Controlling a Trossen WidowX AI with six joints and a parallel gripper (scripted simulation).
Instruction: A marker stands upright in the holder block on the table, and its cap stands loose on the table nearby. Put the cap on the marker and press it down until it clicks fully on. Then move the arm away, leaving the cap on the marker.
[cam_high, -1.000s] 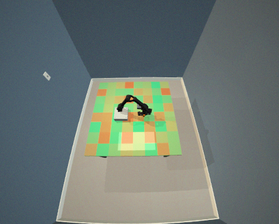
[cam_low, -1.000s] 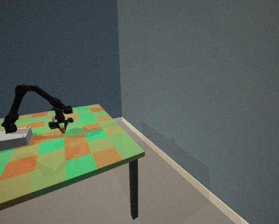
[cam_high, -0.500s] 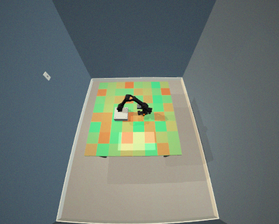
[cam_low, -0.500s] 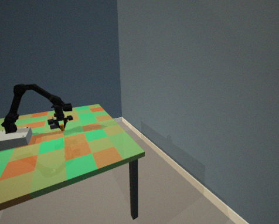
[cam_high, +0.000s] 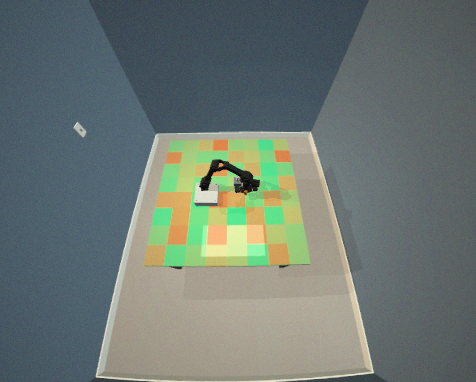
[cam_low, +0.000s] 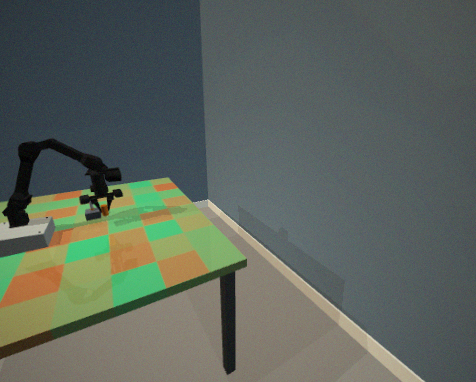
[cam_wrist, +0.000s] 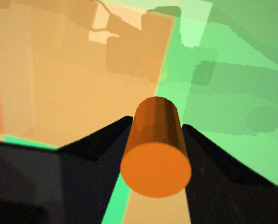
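My gripper tip is now 50 mm past the holder block, 160 mm to the right of it and 60 mm above it. The rest, counted from my gripper tip: orange cap: 10 mm above.
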